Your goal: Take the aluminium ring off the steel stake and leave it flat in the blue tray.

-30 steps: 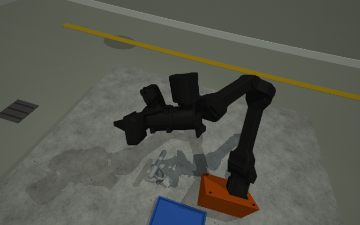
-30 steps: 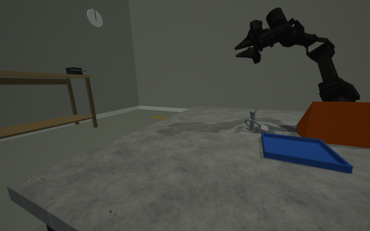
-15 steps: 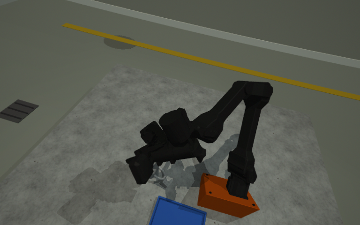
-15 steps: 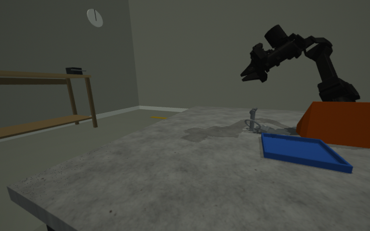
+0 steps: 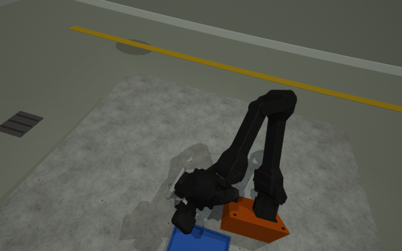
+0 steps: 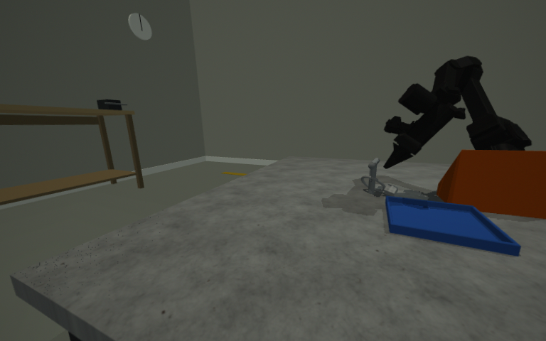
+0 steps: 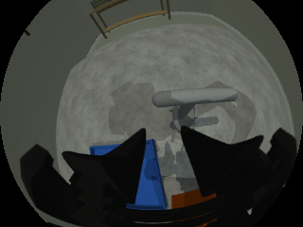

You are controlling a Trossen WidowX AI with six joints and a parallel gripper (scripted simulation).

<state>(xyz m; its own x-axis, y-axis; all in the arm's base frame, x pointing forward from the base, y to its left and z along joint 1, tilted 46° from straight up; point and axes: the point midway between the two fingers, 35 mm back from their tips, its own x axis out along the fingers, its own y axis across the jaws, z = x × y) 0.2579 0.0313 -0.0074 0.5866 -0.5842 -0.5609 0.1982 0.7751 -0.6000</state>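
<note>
Now: the aluminium ring 20 mm ahead of my gripper tip, 50 mm to the right of it and 70 mm below it. Round my gripper tip: blue tray 100 mm behind, 130 mm to the left, 90 mm below.
</note>
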